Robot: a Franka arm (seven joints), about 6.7 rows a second.
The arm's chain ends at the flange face. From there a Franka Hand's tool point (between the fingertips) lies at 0.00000 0.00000 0.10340 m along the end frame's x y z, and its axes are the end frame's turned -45 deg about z.
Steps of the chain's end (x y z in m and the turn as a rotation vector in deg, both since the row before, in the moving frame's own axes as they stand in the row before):
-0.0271 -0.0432 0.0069 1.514 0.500 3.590
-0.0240 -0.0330 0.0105 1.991 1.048 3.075
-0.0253 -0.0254 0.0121 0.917 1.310 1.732
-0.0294 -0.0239 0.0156 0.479 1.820 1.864
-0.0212 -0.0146 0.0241 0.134 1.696 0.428
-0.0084 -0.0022 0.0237 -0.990 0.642 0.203
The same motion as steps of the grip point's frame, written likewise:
0.0140 -0.0509 0.0069 0.717 1.424 3.590
0.0103 -0.0414 0.0104 0.667 2.149 3.075
0.0029 -0.0353 0.0121 -0.278 1.575 1.732
-0.0010 -0.0359 0.0155 -0.948 1.626 1.864
-0.0023 -0.0233 0.0241 -1.105 1.294 0.428
-0.0048 -0.0054 0.0237 -1.154 -0.246 0.203

